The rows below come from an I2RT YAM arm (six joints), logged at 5 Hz.
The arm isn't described. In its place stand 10 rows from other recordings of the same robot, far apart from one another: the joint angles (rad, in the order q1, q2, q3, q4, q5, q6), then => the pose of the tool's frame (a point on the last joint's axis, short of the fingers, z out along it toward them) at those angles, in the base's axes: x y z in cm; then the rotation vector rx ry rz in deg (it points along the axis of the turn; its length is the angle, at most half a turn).
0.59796 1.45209 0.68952 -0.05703 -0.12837 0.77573 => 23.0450 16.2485 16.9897 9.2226 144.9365 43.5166
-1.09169 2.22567 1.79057 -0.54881 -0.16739 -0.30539 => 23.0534 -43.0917 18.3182 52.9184 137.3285 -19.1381
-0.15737 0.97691 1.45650 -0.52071 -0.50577 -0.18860 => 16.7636 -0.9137 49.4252 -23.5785 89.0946 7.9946
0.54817 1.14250 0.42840 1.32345 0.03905 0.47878 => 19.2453 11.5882 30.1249 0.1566 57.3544 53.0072
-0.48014 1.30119 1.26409 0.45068 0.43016 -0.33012 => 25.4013 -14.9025 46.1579 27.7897 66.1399 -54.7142
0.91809 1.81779 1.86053 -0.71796 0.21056 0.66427 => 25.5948 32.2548 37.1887 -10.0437 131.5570 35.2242
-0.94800 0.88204 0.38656 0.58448 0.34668 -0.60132 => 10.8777 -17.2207 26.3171 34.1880 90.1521 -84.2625
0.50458 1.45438 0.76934 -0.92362 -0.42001 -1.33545 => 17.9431 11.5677 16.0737 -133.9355 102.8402 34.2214
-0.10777 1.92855 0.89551 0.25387 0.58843 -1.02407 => 35.8955 -5.8710 10.8292 -47.3080 137.1295 -69.0524
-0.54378 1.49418 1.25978 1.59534 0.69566 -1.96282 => 22.1934 -16.0838 47.7285 29.9895 45.9149 -139.7244
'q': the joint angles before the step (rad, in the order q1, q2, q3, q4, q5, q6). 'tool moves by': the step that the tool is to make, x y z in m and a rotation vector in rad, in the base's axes. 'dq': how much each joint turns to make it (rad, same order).
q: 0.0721 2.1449 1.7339 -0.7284 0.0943 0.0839
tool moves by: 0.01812 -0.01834 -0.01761 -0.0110 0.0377 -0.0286
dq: -0.0410 0.0986 0.0953 -0.0335 0.0033 -0.0151
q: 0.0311 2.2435 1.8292 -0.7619 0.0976 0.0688
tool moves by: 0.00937 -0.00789 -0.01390 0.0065 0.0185 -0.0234
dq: -0.0172 0.0584 0.0456 -0.0064 -0.0041 0.0084
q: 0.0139 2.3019 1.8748 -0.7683 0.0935 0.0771
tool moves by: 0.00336 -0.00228 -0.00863 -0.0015 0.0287 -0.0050
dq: -0.0047 0.0339 0.0281 -0.0229 0.0012 -0.0001
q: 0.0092 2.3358 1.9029 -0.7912 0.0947 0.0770
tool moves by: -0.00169 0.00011 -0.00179 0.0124 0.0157 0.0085
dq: -0.0008 0.0004 -0.0040 -0.0107 -0.0149 -0.0046
